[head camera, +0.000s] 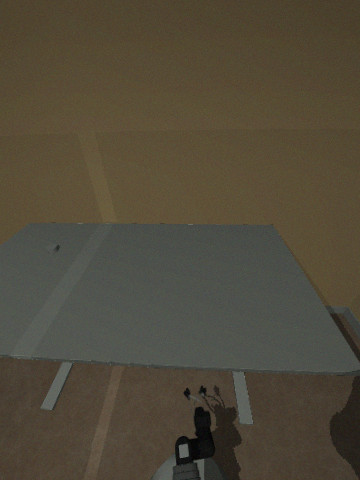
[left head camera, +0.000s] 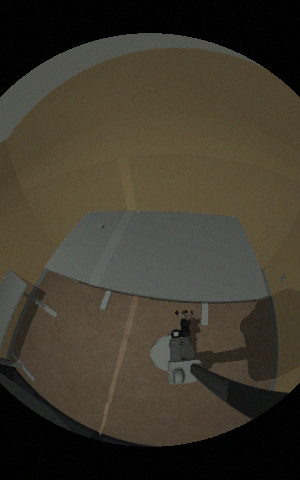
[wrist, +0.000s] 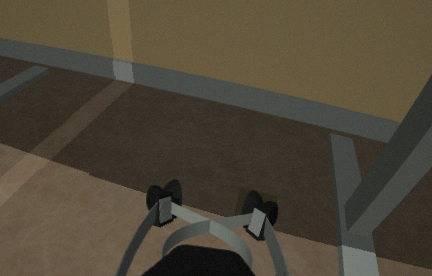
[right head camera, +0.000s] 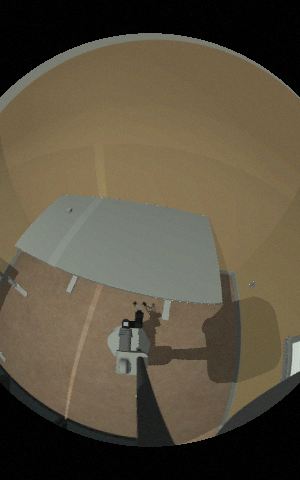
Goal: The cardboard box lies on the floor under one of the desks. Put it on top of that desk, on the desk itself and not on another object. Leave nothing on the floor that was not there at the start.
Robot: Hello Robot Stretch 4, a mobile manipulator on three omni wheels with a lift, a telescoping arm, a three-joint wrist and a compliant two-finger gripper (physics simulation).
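Frame: origin at the robot's base, x left, y ahead, z down, level; millimetres.
Seen in the pictures: gripper, fingertip midpoint: (head camera: 194, 388) (left head camera: 180, 310) (wrist: 212, 200) (right head camera: 139, 301).
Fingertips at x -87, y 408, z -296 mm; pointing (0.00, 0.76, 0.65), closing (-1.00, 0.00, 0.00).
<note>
Offsets run from my fingertips to a thing's top centre. "spot": to the spot under its first point. Level surfaces: height alone.
The cardboard box {dx -107, dy +212, dz +273 mm} (wrist: 242, 201) shows as a small dark brown patch on the shaded floor in the wrist view, partly hidden behind the right fingertip. It does not show in the head views, where the desk top covers the floor behind its front edge. The grey desk {dz -627 mm} (head camera: 175, 300) (left head camera: 165, 255) (right head camera: 135, 245) stands against the wall in front of me. My gripper (head camera: 195, 392) (left head camera: 181, 312) (right head camera: 139, 304) (wrist: 212, 200) is open and empty, with its fingertips apart. In the head camera view it shows on the near side of the desk's front edge, between the two feet.
A small grey object {dx +661, dy +498, dz -651 mm} (head camera: 54, 248) (left head camera: 101, 227) (right head camera: 70, 210) lies on the desk's back left part. A desk leg {spot: dx -327, dy +183, dz +86 mm} (wrist: 395, 167) rises from its foot {spot: dx -378, dy +361, dz +298 mm} (wrist: 346, 175) right of the gripper in the wrist view. A second desk (left head camera: 11, 302) stands at the far left. The wall (head camera: 200, 175) is behind the desk.
</note>
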